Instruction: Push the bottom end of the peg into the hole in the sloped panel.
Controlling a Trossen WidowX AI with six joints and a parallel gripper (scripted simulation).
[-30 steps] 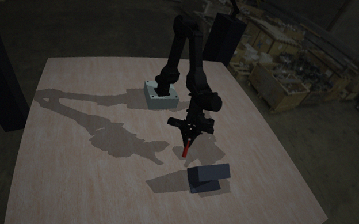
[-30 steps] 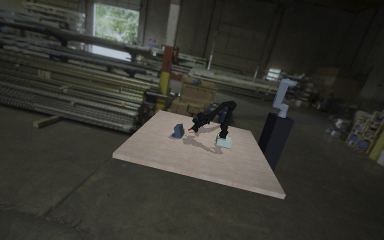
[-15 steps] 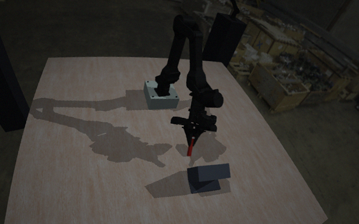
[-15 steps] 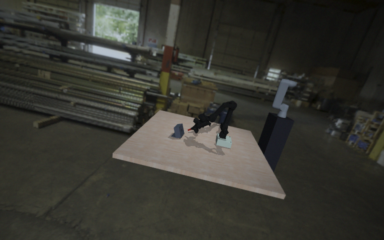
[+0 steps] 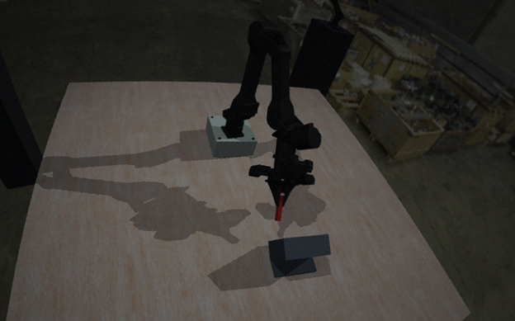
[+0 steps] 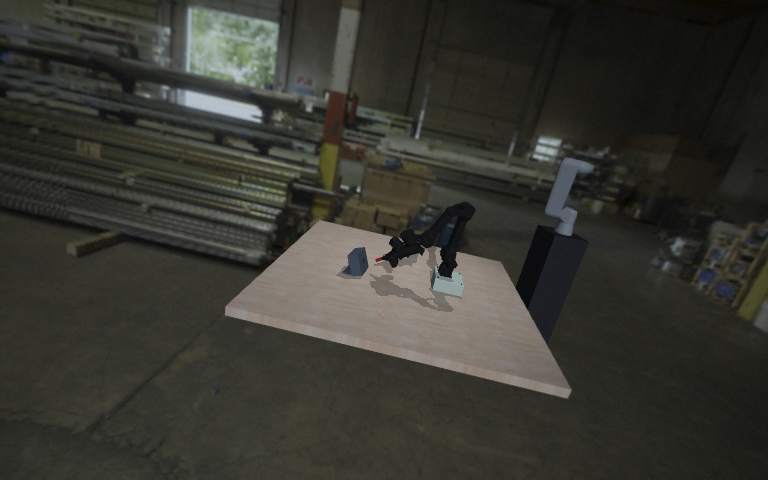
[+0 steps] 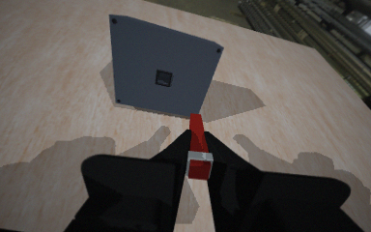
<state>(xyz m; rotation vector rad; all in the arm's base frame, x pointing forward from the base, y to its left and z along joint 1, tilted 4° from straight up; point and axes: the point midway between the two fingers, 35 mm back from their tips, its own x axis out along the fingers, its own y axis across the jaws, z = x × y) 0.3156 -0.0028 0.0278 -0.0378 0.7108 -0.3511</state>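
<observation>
Now: the sloped panel 120 mm ahead of my gripper tip, 10 mm to the left of it and 40 mm below it. From my gripper tip the other things lie so: red square peg 10 mm behind, 10 mm to the left, 10 mm above.
</observation>
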